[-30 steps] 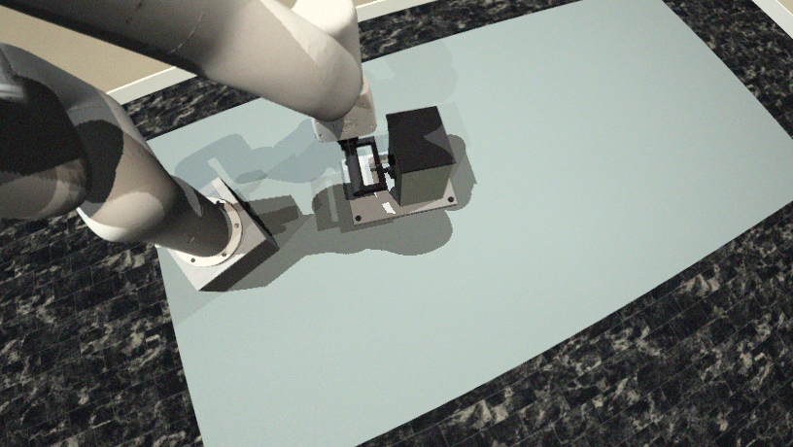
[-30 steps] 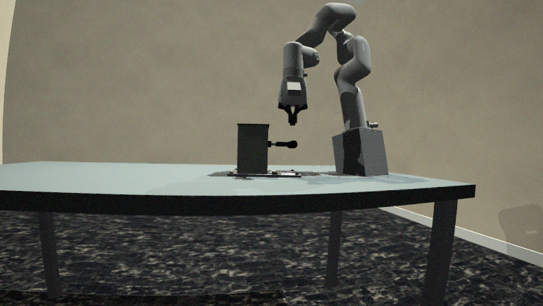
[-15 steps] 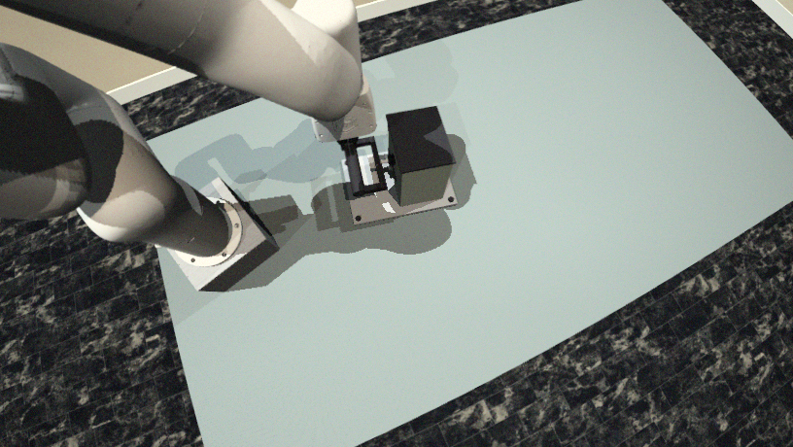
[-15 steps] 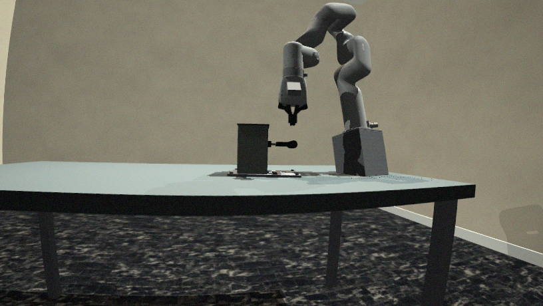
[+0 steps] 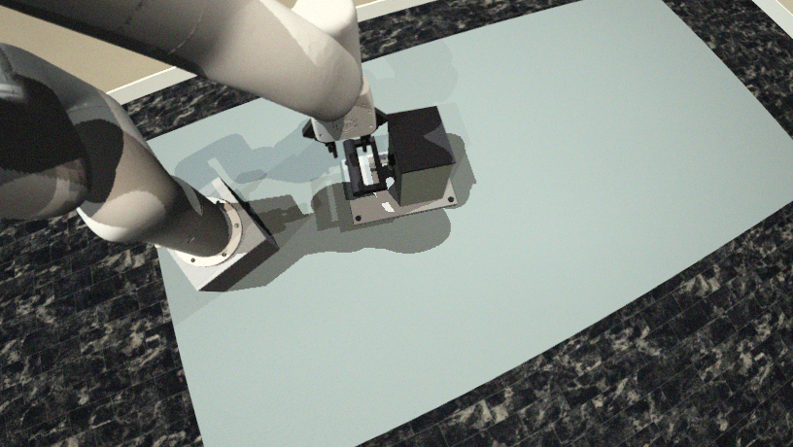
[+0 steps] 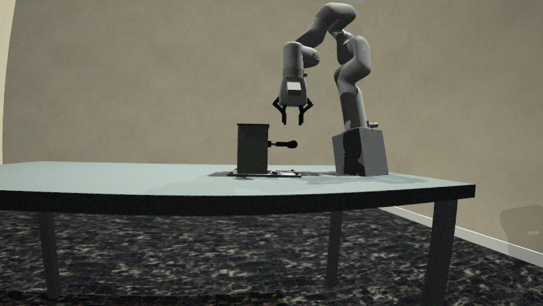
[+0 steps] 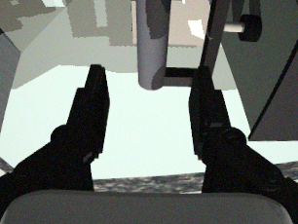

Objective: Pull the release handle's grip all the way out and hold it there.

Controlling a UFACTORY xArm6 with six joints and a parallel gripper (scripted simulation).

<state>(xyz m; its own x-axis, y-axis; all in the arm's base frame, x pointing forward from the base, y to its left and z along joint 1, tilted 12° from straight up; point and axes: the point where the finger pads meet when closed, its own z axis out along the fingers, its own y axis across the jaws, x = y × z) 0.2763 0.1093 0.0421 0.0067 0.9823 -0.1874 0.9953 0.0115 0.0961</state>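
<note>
Now: the base plate 10 cm ahead of my hand and 19 cm below it.
</note>
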